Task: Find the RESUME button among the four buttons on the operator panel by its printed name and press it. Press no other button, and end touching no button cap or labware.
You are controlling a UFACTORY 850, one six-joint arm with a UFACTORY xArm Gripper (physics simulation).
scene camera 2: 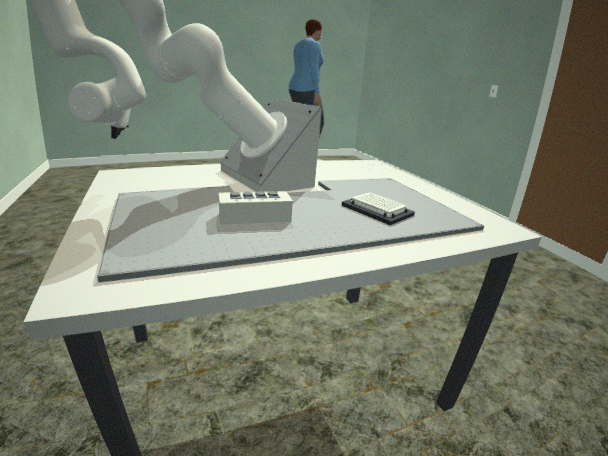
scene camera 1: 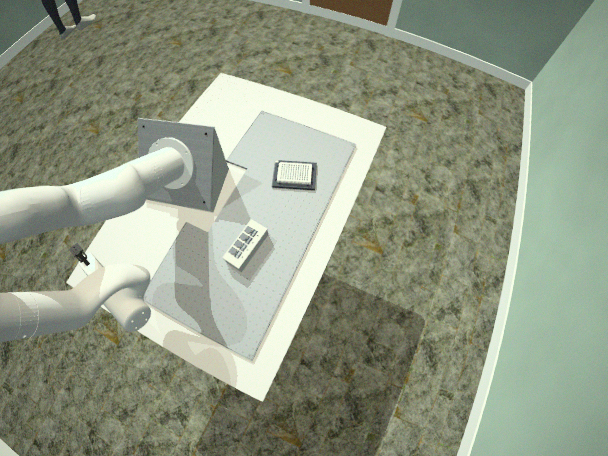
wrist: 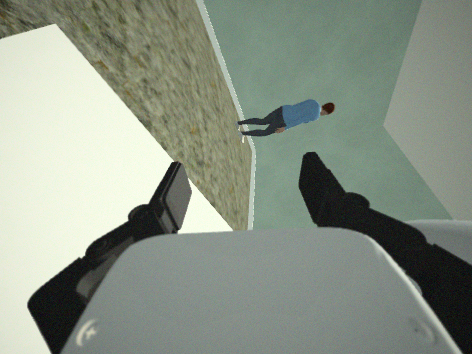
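The operator panel is a pale box on the grey board, with four dark grey buttons in a row on its top. The end buttons are one toward the labware and one at the opposite end. Their printed names are too small to read, so I cannot tell which is RESUME. My gripper is open and empty. It is raised well away from the panel, on the far side of the arm's mount as seen in scene camera 2. The panel does not show in the wrist view.
White labware sits in a black holder on the grey board. The arm's wedge-shaped grey mount stands beside the board on the white table. A person stands beyond the table.
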